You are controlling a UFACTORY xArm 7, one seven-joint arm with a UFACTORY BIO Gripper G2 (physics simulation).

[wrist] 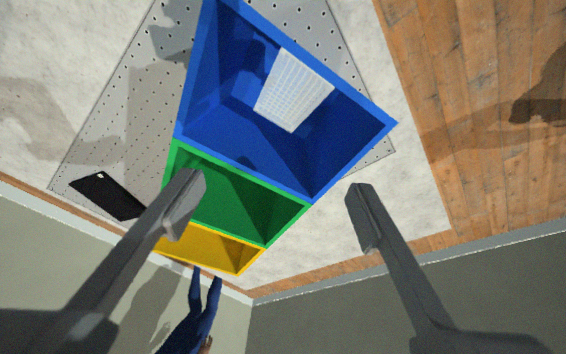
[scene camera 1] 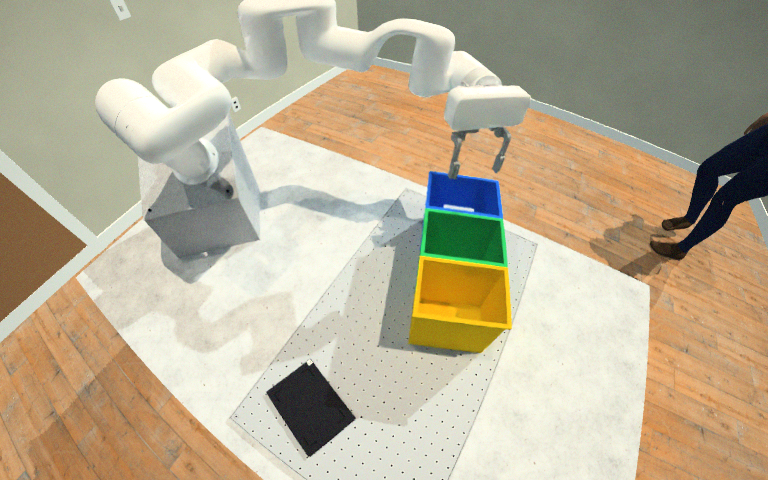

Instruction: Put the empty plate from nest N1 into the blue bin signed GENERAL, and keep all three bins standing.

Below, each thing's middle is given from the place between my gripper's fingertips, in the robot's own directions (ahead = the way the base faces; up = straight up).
The blue bin (scene camera 1: pixel 483 195) is 10 mm behind my hand and 160 mm below it. From my hand the other things lie so: yellow bin (scene camera 1: pixel 464 306): 100 mm ahead, 230 mm to the right, 160 mm below; green bin (scene camera 1: pixel 464 237): 50 mm ahead, 110 mm to the right, 160 mm below; clear plate (wrist: pixel 292 91): 10 mm to the left, 210 mm below.
